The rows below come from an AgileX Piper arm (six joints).
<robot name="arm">
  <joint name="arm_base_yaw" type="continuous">
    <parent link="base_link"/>
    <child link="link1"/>
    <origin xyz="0 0 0.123" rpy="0 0 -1.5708"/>
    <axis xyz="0 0 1"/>
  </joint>
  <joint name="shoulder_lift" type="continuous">
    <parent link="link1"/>
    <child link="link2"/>
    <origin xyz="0 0 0" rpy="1.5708 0 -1.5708"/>
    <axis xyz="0 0 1"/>
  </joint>
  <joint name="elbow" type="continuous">
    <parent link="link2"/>
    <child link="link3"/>
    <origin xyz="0.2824 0.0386 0"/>
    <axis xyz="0 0 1"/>
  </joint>
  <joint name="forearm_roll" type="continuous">
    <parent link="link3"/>
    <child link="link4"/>
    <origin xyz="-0.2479 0.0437 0" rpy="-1.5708 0 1.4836"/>
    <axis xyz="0 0 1"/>
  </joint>
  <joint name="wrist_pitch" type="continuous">
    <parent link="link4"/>
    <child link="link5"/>
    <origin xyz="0 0 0" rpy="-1.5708 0 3.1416"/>
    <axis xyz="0 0 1"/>
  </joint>
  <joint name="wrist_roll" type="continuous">
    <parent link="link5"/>
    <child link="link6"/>
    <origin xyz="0 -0.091 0" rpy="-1.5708 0 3.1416"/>
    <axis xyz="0 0 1"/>
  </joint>
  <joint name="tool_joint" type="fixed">
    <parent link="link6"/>
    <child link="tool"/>
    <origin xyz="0 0 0" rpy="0 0 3.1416"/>
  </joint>
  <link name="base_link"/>
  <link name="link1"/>
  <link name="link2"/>
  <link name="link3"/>
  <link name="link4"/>
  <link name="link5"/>
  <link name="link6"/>
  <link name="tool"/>
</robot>
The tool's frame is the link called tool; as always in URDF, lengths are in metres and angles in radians. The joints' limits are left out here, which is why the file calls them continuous.
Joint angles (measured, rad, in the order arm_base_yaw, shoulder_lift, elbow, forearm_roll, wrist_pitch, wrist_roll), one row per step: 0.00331, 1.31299, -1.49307, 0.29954, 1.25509, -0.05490; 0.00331, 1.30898, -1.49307, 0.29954, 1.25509, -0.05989; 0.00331, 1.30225, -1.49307, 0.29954, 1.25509, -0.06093; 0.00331, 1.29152, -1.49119, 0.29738, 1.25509, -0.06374; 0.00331, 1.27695, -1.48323, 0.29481, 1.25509, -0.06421; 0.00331, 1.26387, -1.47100, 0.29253, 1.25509, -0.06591; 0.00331, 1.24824, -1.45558, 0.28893, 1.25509, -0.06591; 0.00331, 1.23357, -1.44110, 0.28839, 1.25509, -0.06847; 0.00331, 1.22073, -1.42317, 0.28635, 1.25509, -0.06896; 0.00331, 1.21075, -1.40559, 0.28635, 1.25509, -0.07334; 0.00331, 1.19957, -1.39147, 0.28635, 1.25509, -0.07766; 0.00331, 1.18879, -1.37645, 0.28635, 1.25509, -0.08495; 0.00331, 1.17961, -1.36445, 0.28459, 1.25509, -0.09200; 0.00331, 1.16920, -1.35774, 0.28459, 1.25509, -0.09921; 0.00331, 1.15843, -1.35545, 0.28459, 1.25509, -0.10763
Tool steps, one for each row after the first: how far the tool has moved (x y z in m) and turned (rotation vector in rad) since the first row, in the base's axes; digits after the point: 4 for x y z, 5 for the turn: -0.0012, 0.0000, 0.0010, -0.00268, -0.00542, 0.00396; -0.0032, 0.0000, 0.0027, -0.00324, -0.01244, 0.00477; -0.0064, -0.0002, 0.0047, -0.00684, -0.02208, 0.00638; -0.0106, -0.0004, 0.0059, -0.00957, -0.02882, 0.00602; -0.0143, -0.0006, 0.0055, -0.01270, -0.03014, 0.00673; -0.0187, -0.0009, 0.0047, -0.01616, -0.03035, 0.00573; -0.0228, -0.0010, 0.0039, -0.01808, -0.03125, 0.00760; -0.0262, -0.0012, 0.0017, -0.02031, -0.02629, 0.00748; -0.0289, -0.0012, -0.0011, -0.02269, -0.01990, 0.01102; -0.0319, -0.0012, -0.0027, -0.02503, -0.01815, 0.01448; -0.0348, -0.0012, -0.0046, -0.02897, -0.01592, 0.02032; -0.0373, -0.0014, -0.0061, -0.03446, -0.01503, 0.02550; -0.0402, -0.0014, -0.0058, -0.03840, -0.02071, 0.03116; -0.0433, -0.0014, -0.0042, -0.04310, -0.03151, 0.03766
